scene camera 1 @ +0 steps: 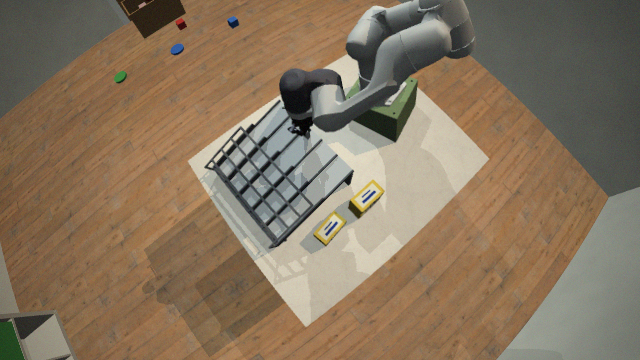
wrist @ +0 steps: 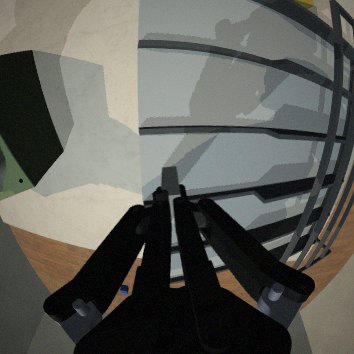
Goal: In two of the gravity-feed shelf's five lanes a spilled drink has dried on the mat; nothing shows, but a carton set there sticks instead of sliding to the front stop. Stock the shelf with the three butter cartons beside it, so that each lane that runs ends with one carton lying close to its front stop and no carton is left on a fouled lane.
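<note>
The grey gravity-feed shelf [scene camera 1: 336,175] [wrist: 165,82] has sloping lanes parted by dark dividers, with a bar grid over the far end. No carton shows in the visible parts of its lanes. One yellow-edged butter carton [scene camera 1: 330,228] lies beside the shelf; another [scene camera 1: 367,197] is nearer the robot base and looks taller, and whether it sits on something is unclear. A yellow carton corner [wrist: 304,2] shows in the wrist view. A third separate carton cannot be made out. My gripper [scene camera 1: 300,129] [wrist: 169,177] is shut and empty over the open end of the lanes, near a divider.
The green robot base [scene camera 1: 385,120] [wrist: 15,175] stands beside the shelf on the pale mat [scene camera 1: 440,170]. A red cube [scene camera 1: 181,24], blue cube [scene camera 1: 233,22] [wrist: 124,289], blue disc [scene camera 1: 177,49] and green disc [scene camera 1: 120,77] lie on the wooden floor.
</note>
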